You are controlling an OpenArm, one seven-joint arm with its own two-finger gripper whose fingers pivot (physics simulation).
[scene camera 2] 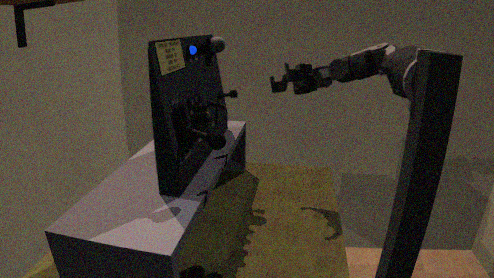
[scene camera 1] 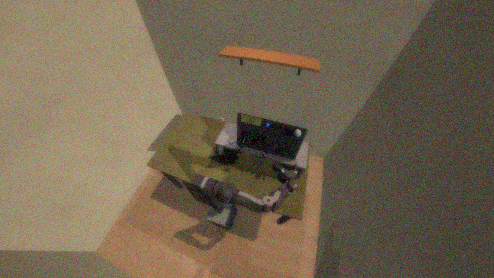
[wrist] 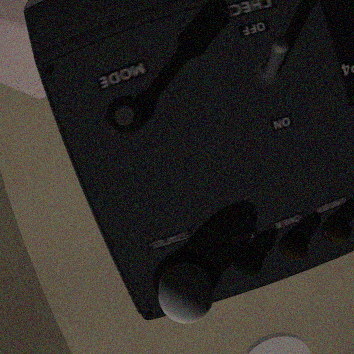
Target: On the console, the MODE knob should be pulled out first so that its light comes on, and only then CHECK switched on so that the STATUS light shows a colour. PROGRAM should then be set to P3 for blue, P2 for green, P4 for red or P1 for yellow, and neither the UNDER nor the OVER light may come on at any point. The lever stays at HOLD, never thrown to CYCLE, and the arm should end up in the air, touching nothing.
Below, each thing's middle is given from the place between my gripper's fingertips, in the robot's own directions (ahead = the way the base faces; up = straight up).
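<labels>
Dark console (scene camera 2: pixel 183 72): 4 cm below my hand, 19 cm ahead of it and 15 cm to the left of it.
</labels>
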